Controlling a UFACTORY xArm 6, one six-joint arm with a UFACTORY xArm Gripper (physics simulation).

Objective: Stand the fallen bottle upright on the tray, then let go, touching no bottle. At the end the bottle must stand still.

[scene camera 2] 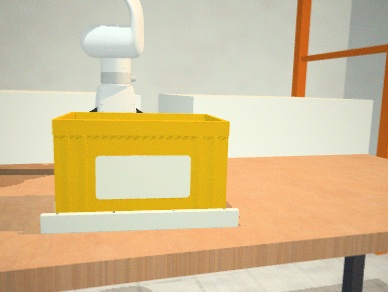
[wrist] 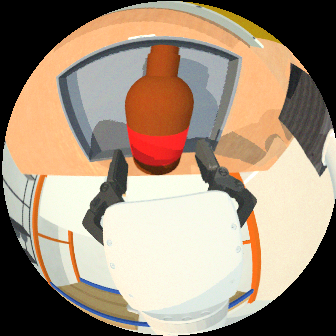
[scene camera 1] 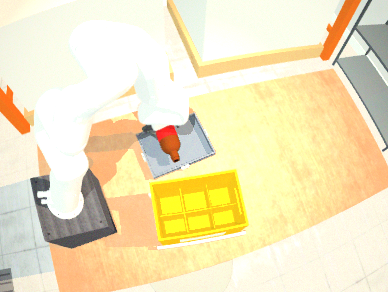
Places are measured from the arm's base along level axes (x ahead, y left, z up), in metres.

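Pixels of known places: gripper, fingertip midpoint: (wrist: 159,151) (scene camera 1: 165,130); arm's base, origin of the base link: (scene camera 1: 65,200).
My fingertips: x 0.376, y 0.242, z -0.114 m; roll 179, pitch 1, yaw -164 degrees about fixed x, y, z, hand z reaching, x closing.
Observation:
For each thing: its top centre in the pictures, then the offset to it from my fingertips. "spot": a spot on its surface instead. Level surfaces: height alone.
- brown bottle, middle of its top: (wrist: 160,125) (scene camera 1: 169,137) dx +0.007, dy -0.039, dz +0.008 m
- tray, surface spot: (wrist: 100,95) (scene camera 1: 191,143) spot: dx +0.091, dy -0.044, dz -0.066 m
- yellow crate, middle of its top: (scene camera 2: 142,116) (scene camera 1: 198,204) dx +0.046, dy -0.324, dz +0.104 m
- pale strip, surface spot: (scene camera 2: 140,221) spot: dx +0.036, dy -0.428, dz -0.056 m
- table, its level: dz -0.071 m
The brown bottle (scene camera 1: 170,143) (wrist: 159,107) with a red label lies on its side over the tray (scene camera 1: 192,147) (wrist: 100,95), its neck pointing toward the yellow crate. In the wrist view its base end reaches across the tray's near wall. My gripper (wrist: 159,151) is open and empty, its dark fingers to the left and right of the bottle's base end, with gaps visible on both sides. In scene camera 1 the arm covers the base and most of the gripper. In scene camera 2 the crate hides the bottle, the tray and the fingertips.
The yellow crate (scene camera 1: 182,212) (scene camera 2: 142,127), with several compartments, stands beside the tray's neck-side edge. A pale strip (scene camera 2: 140,221) runs along its front. The arm's dark base block (scene camera 1: 92,225) (wrist: 310,110) is to the left in scene camera 1. Pale partitions stand behind the table (scene camera 2: 320,190).

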